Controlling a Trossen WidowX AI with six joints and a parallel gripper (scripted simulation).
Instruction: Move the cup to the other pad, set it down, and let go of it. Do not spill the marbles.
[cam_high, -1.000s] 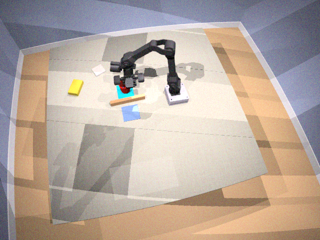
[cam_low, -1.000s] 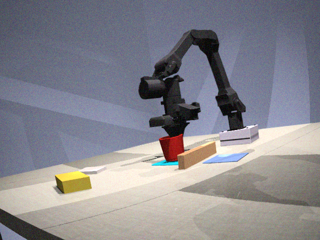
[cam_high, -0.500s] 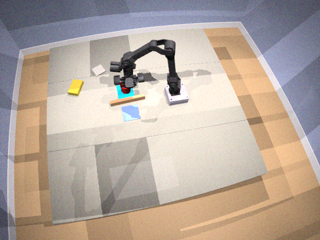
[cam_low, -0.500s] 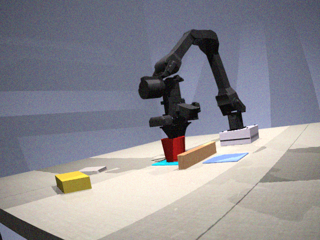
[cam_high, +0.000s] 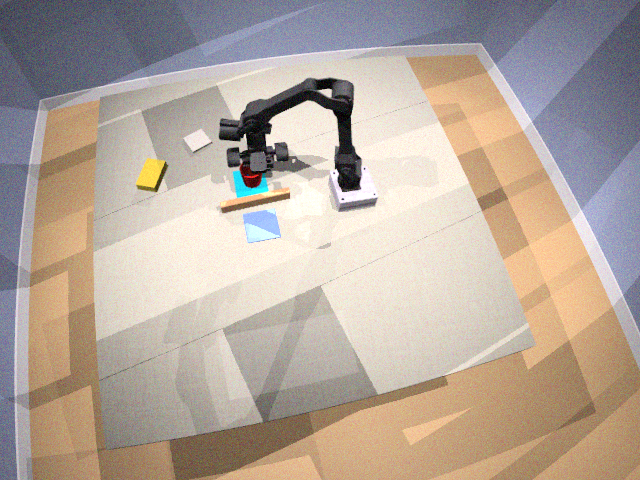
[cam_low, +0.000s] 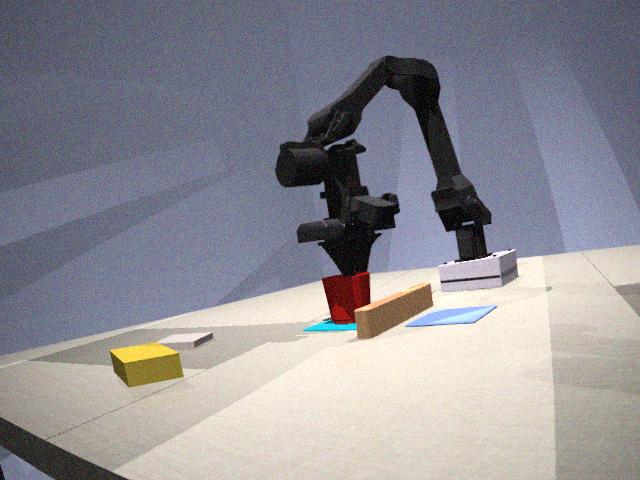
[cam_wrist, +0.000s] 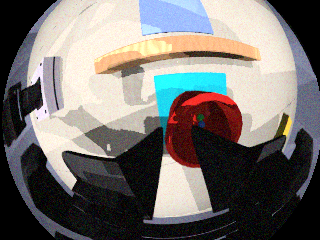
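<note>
Right now my gripper tip is 30 mm short of the red cup and 20 mm above it. From my gripper tip the other things lie so: brown wooden bar: 80 mm to the left, 50 mm below, 30 mm ahead; then cyan pad: 70 mm below, 30 mm ahead; then blue pad: 170 mm to the left, 70 mm below, 30 mm ahead.
</note>
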